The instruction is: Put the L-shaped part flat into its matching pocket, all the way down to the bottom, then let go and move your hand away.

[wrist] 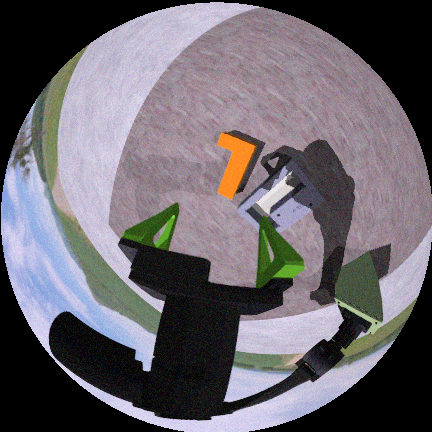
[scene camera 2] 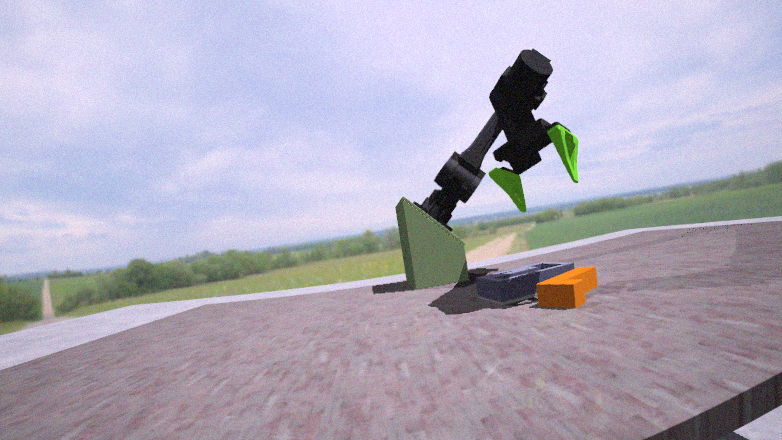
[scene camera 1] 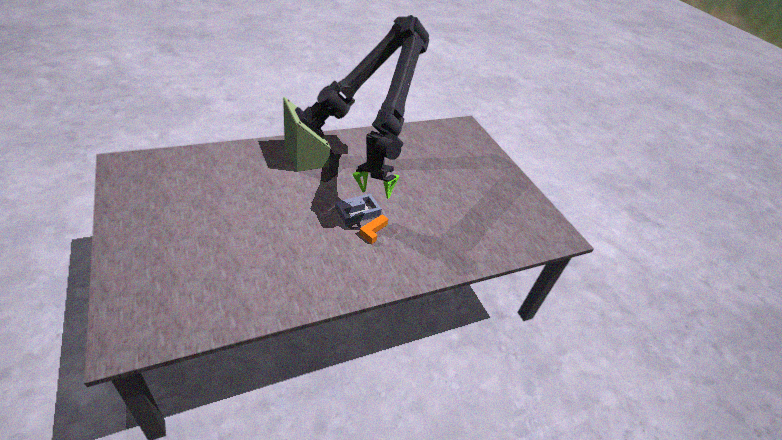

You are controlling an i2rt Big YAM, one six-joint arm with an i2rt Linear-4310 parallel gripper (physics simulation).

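The orange L-shaped part lies flat on the table, beside the grey-blue pocket block. The pocket block stands on the table on the side towards the arm's base, and its pocket is open at the top with a light floor showing inside. My gripper, with green fingers, is open and empty. It hangs above the table, higher than the part and the block, and a little back from both. In the wrist view one finger covers a corner of the block.
The arm's green wedge-shaped base stands at the back edge of the table, behind the block. The arm's shadow falls on the table and partly over the block.
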